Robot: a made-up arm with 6 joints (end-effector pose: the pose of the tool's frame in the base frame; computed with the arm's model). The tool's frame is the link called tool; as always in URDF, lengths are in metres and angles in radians. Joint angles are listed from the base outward.
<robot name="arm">
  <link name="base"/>
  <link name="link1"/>
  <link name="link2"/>
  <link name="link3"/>
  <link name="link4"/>
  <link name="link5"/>
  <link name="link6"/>
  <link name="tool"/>
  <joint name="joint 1" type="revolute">
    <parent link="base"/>
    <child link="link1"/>
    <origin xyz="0 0 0.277"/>
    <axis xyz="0 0 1"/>
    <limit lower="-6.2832" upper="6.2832"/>
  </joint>
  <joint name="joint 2" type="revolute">
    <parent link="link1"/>
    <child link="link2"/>
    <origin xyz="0 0 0"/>
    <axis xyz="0 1 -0.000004"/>
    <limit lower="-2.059" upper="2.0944"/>
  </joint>
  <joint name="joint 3" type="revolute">
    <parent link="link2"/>
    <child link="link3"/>
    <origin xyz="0.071 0 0.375"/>
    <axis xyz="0 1 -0.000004"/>
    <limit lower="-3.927" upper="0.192"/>
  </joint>
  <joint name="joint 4" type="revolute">
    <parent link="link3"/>
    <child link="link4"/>
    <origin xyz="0.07 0 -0.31"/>
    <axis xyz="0 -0.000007 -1"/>
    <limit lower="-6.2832" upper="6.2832"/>
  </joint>
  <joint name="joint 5" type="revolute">
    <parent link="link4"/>
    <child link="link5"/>
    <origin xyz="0 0 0"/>
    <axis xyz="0 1 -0.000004"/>
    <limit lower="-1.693" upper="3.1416"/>
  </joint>
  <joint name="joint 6" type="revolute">
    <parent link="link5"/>
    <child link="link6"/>
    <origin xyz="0.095 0 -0.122"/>
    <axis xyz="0 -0.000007 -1"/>
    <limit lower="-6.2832" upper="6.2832"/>
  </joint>
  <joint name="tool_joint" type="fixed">
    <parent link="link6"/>
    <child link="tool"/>
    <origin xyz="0 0 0" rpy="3.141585 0 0"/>
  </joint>
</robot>
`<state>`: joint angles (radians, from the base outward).
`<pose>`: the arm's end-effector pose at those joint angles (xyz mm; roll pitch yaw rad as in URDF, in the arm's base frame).
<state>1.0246 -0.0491 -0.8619 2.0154 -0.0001 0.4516</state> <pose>287.1 307.2 413.3 -2.4637 0.6649 -1.2002</pose>
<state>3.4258 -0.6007 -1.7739 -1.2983 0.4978 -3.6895</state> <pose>-101.0 -54.8 1012.8 -0.9939 0.0855 1.3308</pose>
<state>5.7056 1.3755 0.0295 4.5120 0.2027 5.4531</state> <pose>-6.5 84.4 150.5 -1.9306 -0.9625 1.4954</pose>
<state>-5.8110 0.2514 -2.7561 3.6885 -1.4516 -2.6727</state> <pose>265.8 213.1 782.0 -2.1227 -0.6767 -0.1293</pose>
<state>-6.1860 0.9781 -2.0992 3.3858 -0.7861 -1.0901</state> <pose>606.2 96.4 213.5 -2.9557 0.3430 -2.0658</pose>
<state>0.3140 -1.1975 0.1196 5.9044 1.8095 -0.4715</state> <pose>-5.9 -56.7 249.4 -3.1321 0.8183 0.8417</pose>
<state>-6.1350 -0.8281 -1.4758 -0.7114 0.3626 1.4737</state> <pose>37.2 35.6 966.9 -1.0322 -0.5907 -2.0027</pose>
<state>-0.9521 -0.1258 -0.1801 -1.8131 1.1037 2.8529</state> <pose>87.3 -233.3 254.9 -3.0634 -1.1961 -2.2332</pose>
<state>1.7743 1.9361 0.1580 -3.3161 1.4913 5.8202</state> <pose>5.9 -126.6 125.9 2.6959 -0.4547 -0.8399</pose>
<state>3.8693 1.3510 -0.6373 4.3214 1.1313 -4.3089</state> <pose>-163.5 -59.0 -112.4 2.1893 0.3360 -2.2047</pose>
